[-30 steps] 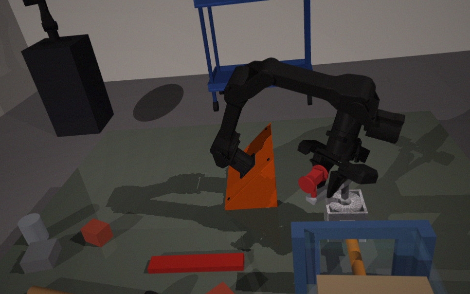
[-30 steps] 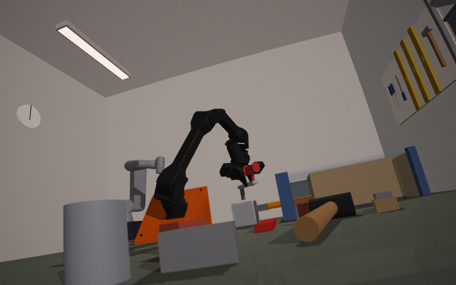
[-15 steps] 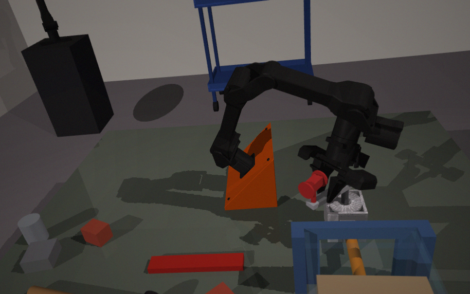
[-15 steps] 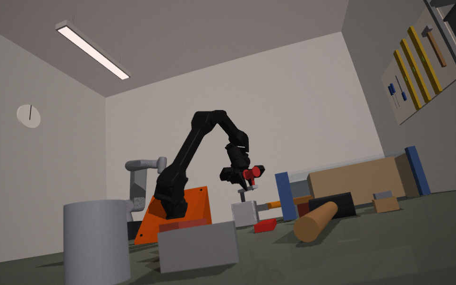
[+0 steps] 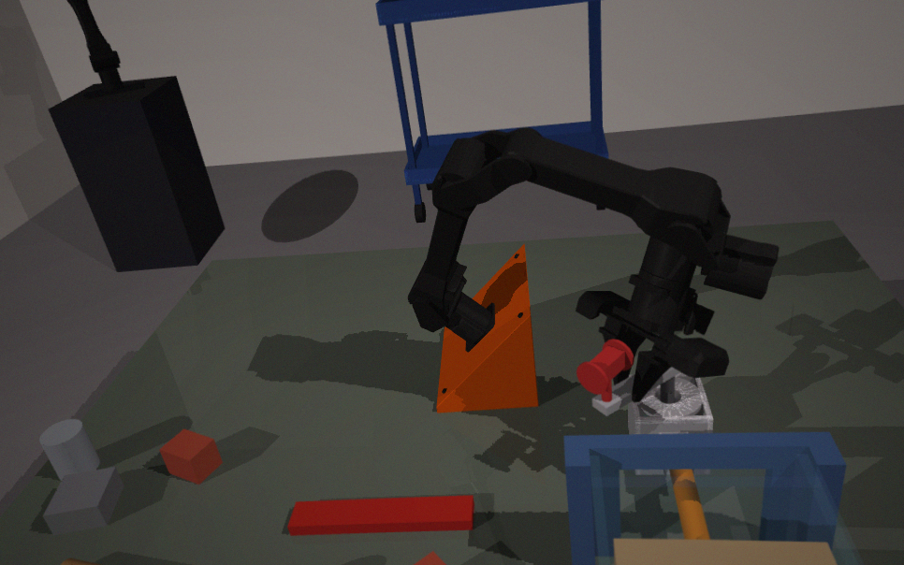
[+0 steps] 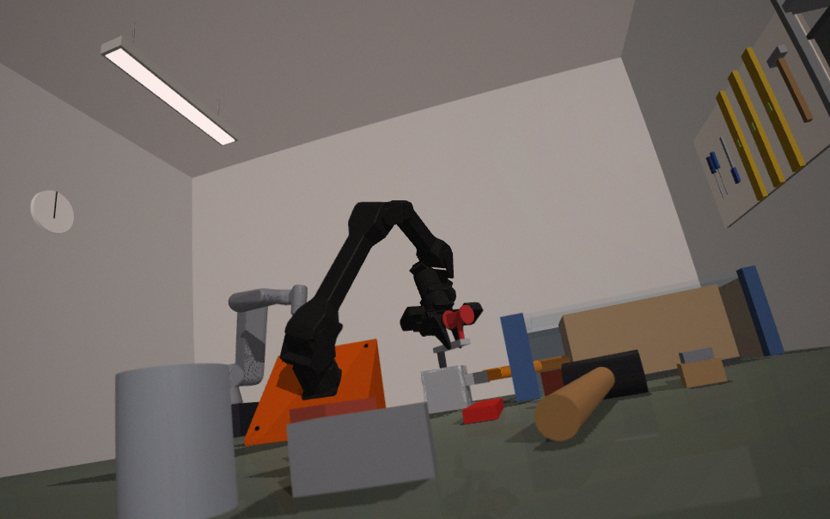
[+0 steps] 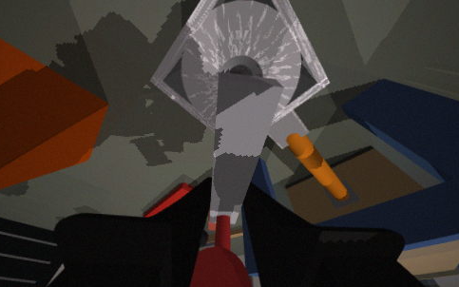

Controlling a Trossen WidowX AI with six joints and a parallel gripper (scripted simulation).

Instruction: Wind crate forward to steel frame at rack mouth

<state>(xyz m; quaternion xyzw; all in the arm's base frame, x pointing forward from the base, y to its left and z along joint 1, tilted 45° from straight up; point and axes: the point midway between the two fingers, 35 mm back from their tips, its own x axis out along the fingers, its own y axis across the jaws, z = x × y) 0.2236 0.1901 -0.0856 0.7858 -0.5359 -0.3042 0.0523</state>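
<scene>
Now: the red knob 20 mm ahead of my gripper tip, 30 mm to the right of it and 50 mm above it. From my gripper tip the other things lie so: frame (120 mm ahead, 50 mm to the left, 20 mm below); grey crank arm (20 mm above); grey winch (50 mm behind, 50 mm to the left, 90 mm below).
</scene>
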